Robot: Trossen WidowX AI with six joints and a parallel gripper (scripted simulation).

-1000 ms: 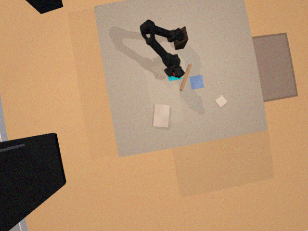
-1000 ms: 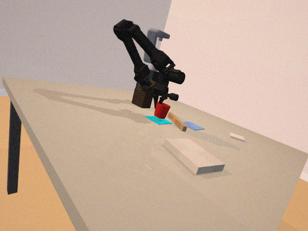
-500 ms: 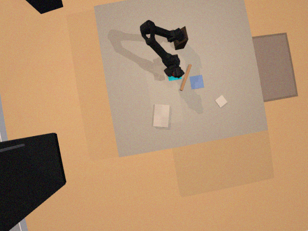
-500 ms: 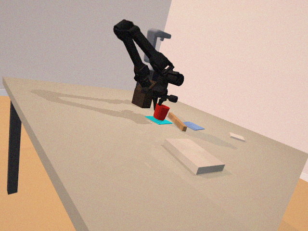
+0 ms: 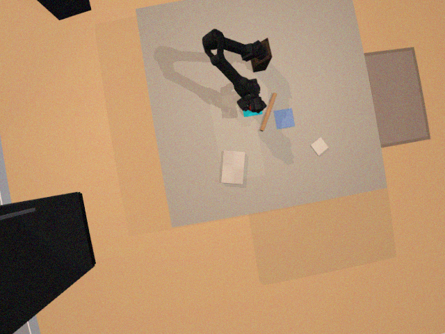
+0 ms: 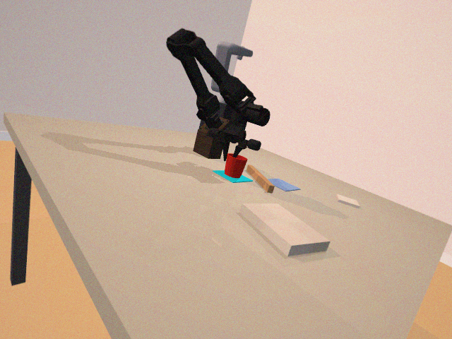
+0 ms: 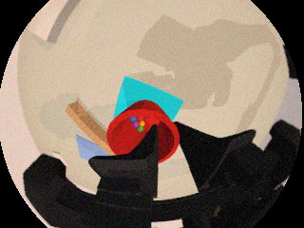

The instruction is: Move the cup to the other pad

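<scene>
My gripper tip is 3 cm short of the red cup, 1 cm to the right of it and 1 cm above it. From my gripper tip the other things lie so: wooden bar 10 cm to the left, 9 cm ahead, 4 cm below; then blue pad 18 cm to the left, 14 cm ahead, 5 cm below; then thick white slab 33 cm ahead, 18 cm to the right, 3 cm below.
</scene>
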